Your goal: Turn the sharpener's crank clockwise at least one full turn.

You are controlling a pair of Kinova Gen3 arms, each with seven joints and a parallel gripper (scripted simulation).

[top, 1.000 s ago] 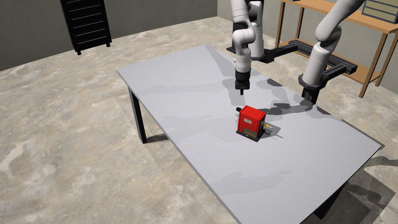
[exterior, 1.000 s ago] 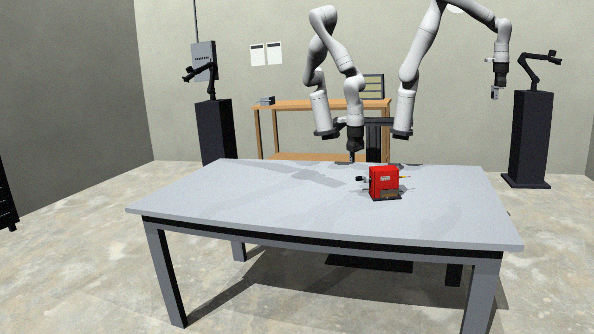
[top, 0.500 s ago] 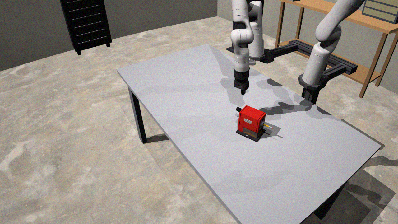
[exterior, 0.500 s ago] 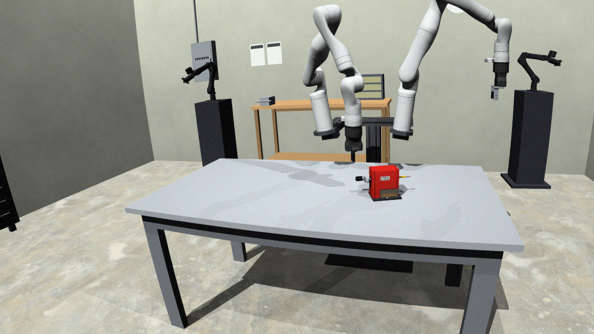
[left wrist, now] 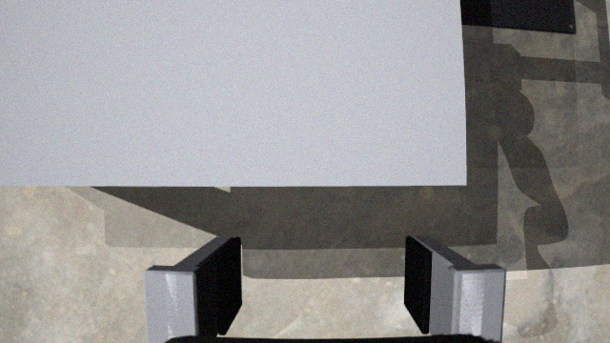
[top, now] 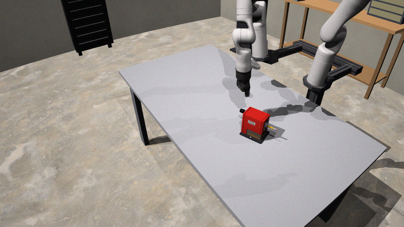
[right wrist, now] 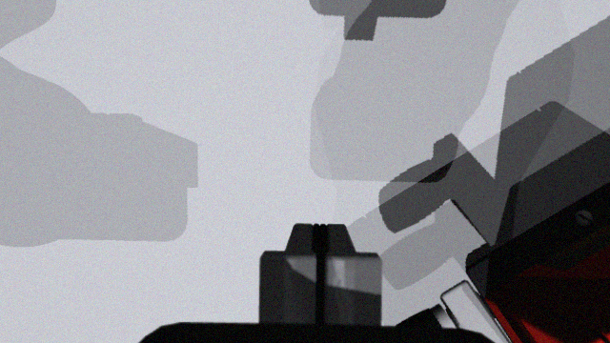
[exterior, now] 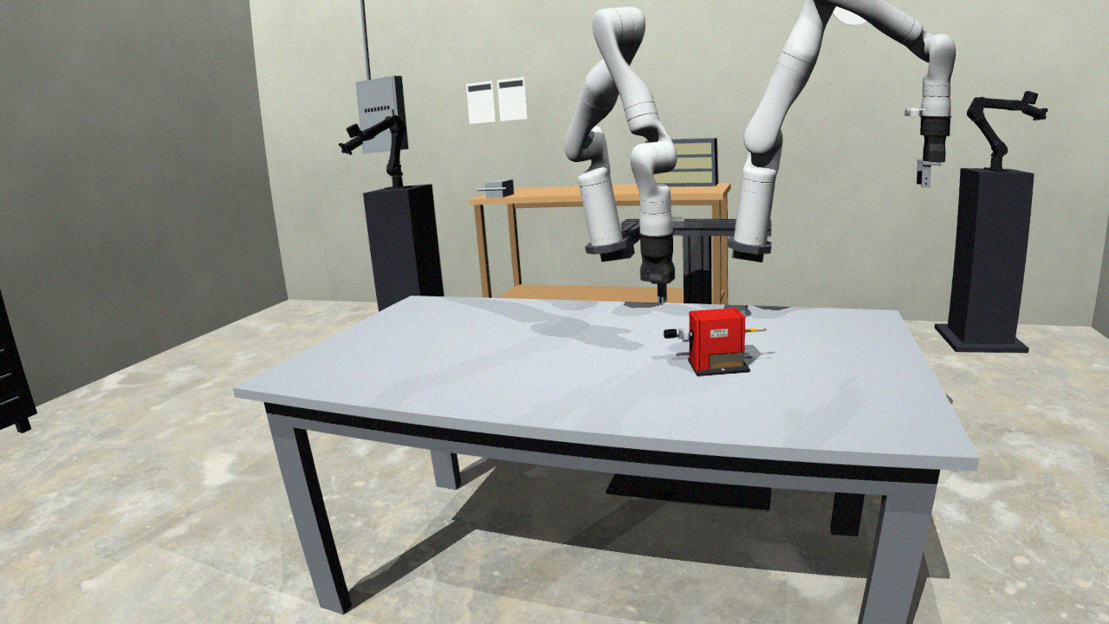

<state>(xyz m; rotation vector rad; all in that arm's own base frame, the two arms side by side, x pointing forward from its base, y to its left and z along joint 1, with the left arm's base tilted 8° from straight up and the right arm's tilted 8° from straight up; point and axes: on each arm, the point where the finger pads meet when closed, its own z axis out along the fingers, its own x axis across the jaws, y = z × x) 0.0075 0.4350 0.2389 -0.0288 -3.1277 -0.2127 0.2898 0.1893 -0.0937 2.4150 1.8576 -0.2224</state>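
Observation:
Right now my right hand is 80 mm above the black knob, 50 mm short of it and 20 mm to the right of it.

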